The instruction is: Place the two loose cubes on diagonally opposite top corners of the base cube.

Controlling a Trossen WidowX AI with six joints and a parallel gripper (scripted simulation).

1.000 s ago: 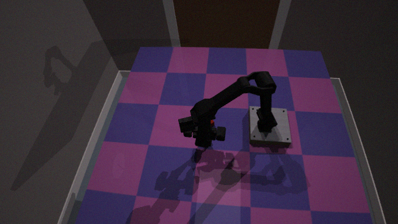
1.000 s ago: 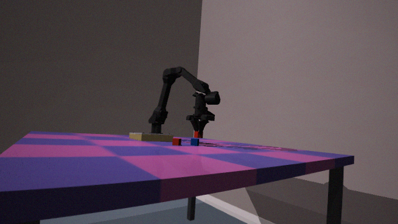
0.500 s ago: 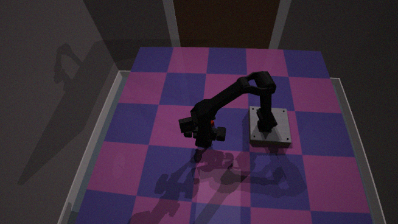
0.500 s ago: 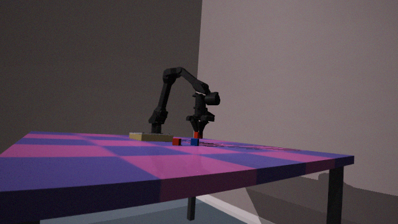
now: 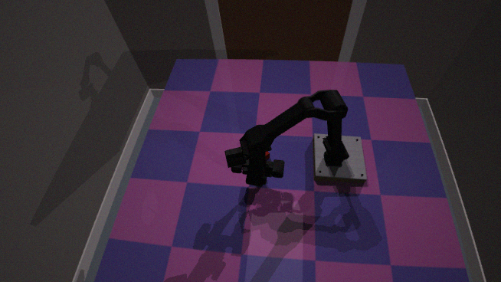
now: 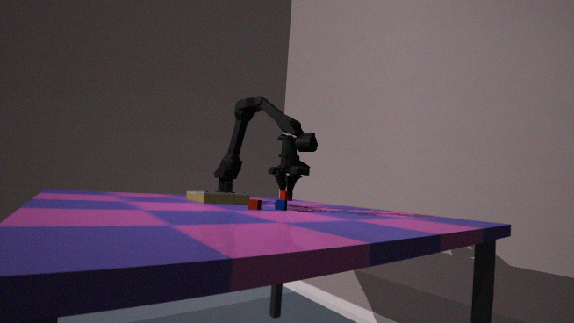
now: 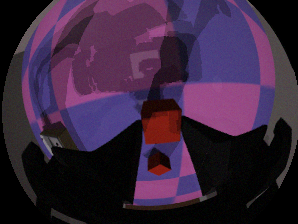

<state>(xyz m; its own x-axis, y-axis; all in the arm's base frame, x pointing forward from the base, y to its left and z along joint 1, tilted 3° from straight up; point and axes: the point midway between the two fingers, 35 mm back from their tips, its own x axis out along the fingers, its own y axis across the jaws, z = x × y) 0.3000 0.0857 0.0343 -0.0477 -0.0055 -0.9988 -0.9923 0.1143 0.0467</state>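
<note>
Now: the blue base cube 4 cm below my gripper tip and 2 cm to the right of it.
</note>
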